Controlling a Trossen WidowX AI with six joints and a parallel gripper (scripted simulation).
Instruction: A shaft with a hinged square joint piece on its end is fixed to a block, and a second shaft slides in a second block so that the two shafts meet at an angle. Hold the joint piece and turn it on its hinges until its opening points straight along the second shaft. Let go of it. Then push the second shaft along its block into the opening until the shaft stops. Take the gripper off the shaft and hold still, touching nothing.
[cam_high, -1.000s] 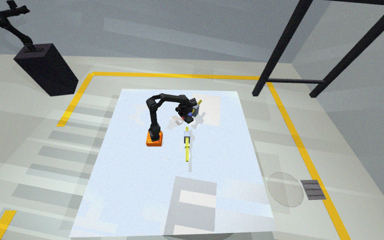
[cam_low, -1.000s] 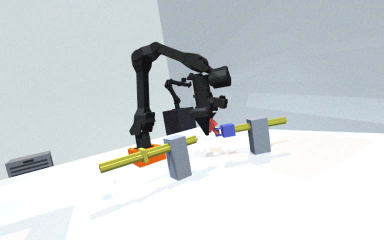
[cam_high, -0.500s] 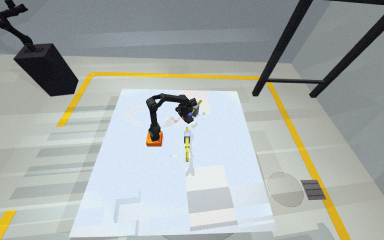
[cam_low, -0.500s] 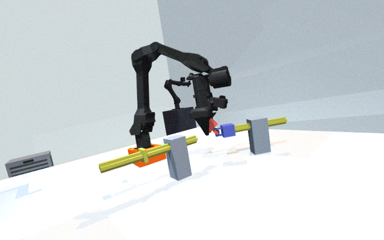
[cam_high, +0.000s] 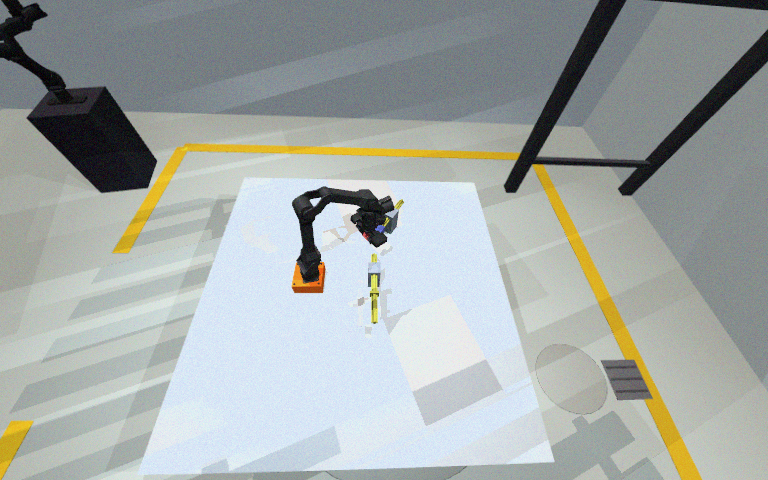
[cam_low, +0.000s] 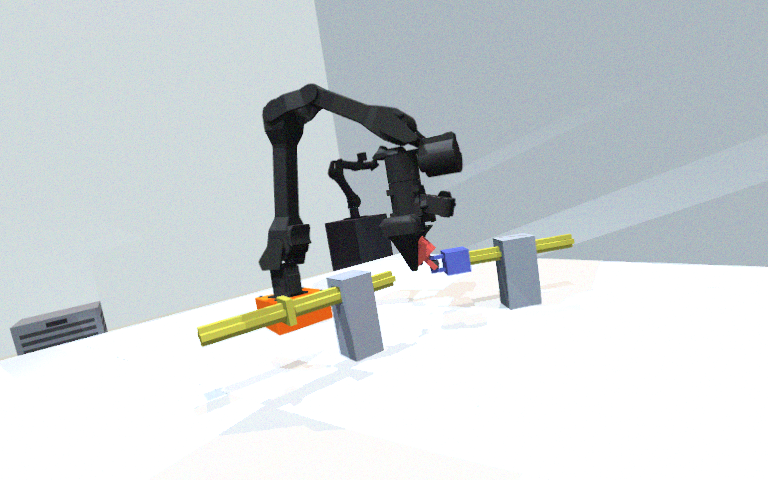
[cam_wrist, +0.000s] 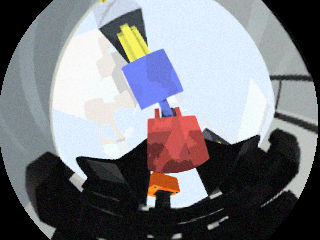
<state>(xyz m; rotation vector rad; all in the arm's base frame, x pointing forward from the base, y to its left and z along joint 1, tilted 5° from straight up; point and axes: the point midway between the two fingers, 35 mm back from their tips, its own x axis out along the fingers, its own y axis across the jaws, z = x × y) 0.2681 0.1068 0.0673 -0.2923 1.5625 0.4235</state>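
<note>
Now: the red square joint piece 30 mm above my gripper tip and 10 mm ahead of it.
</note>
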